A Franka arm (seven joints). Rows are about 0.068 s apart.
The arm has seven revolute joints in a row. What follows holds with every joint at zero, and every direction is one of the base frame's. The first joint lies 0.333 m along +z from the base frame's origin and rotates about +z. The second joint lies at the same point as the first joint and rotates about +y. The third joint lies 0.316 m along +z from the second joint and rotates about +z. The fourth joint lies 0.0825 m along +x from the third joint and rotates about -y. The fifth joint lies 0.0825 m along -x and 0.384 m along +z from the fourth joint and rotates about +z. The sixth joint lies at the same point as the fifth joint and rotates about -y. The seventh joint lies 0.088 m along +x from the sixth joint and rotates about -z. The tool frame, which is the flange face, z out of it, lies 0.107 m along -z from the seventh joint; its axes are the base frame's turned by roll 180, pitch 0 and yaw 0 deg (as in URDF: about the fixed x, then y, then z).
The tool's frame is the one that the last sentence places.
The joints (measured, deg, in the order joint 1, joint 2, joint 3, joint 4, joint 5, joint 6, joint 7), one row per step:
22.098, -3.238, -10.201, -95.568, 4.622, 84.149, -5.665
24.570, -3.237, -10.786, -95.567, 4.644, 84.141, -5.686
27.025, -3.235, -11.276, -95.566, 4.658, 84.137, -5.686
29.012, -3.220, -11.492, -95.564, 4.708, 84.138, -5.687
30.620, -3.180, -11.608, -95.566, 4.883, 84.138, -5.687
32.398, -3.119, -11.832, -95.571, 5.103, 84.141, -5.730
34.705, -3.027, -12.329, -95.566, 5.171, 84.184, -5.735
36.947, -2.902, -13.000, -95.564, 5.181, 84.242, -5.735
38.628, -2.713, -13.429, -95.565, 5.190, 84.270, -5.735
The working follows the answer.
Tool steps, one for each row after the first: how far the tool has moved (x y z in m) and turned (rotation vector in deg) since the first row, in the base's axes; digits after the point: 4 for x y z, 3 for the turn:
-0.0040, 0.0167, -0.0001, 0.053, 0.025, 1.908
-0.0088, 0.0339, -0.0001, 0.090, 0.045, 3.874
-0.0135, 0.0494, -0.0002, 0.143, 0.075, 5.644
-0.0179, 0.0627, -0.0006, 0.298, 0.164, 7.129
-0.0228, 0.0766, -0.0012, 0.495, 0.289, 8.716
-0.0286, 0.0922, -0.0019, 0.549, 0.365, 10.524
-0.0338, 0.1056, -0.0030, 0.538, 0.444, 12.089
-0.0379, 0.1165, -0.0047, 0.469, 0.600, 13.337

Tool pose at each row, in the base's axes (x y z in m, rotation vector in deg; rounded; the steps above come from the unrounded poses):
0.5110, 0.1146, 0.6015, -172.687, -26.980, 12.993
0.5070, 0.1312, 0.6015, -172.287, -29.870, 13.143
0.5023, 0.1485, 0.6014, -171.844, -32.843, 13.292
0.4975, 0.1640, 0.6013, -171.381, -35.512, 13.434
0.4931, 0.1773, 0.6009, -170.838, -37.731, 13.612
0.4883, 0.1911, 0.6004, -170.187, -40.088, 13.835
0.4824, 0.2068, 0.5996, -169.590, -42.788, 14.038
0.4773, 0.2202, 0.5985, -169.091, -45.124, 14.250
0.4731, 0.2311, 0.5968, -168.705, -46.982, 14.574

